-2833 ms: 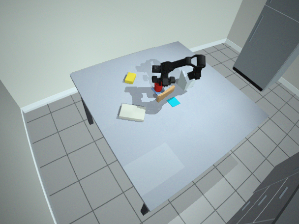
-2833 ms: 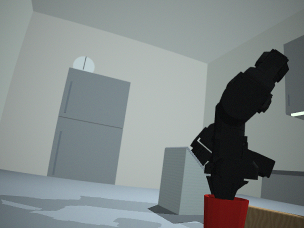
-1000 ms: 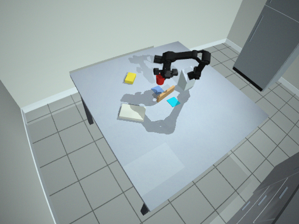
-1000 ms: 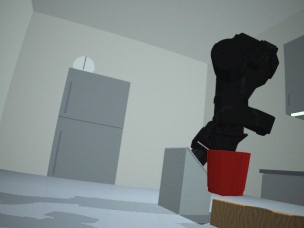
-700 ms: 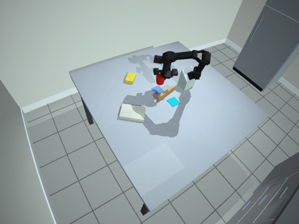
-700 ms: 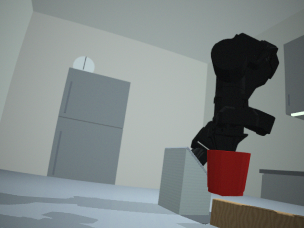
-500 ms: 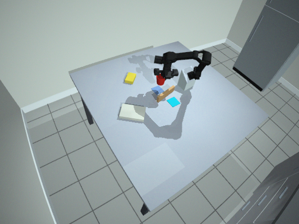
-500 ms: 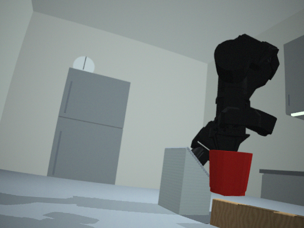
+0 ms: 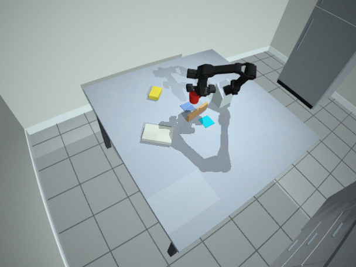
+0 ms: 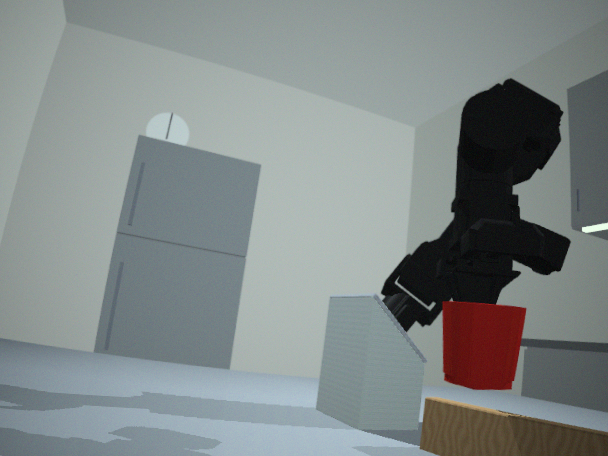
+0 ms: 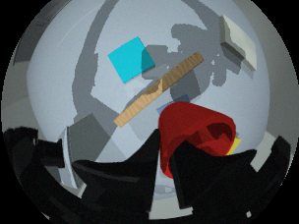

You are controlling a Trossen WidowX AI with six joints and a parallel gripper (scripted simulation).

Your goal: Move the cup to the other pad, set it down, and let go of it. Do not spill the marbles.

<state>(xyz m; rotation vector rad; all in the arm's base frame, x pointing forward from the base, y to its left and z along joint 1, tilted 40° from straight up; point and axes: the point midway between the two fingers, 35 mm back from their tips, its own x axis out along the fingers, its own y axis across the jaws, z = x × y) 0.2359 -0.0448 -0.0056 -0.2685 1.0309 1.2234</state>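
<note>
The bright cyan pad lies 120 mm to the left of my gripper tip and 130 mm below it. Also, from my gripper tip: pale blue pad 40 mm ahead, 50 mm to the right, 130 mm below; then red cup 30 mm ahead, 20 mm to the right; then wooden block 20 mm ahead, 40 mm to the left, 100 mm below.
</note>
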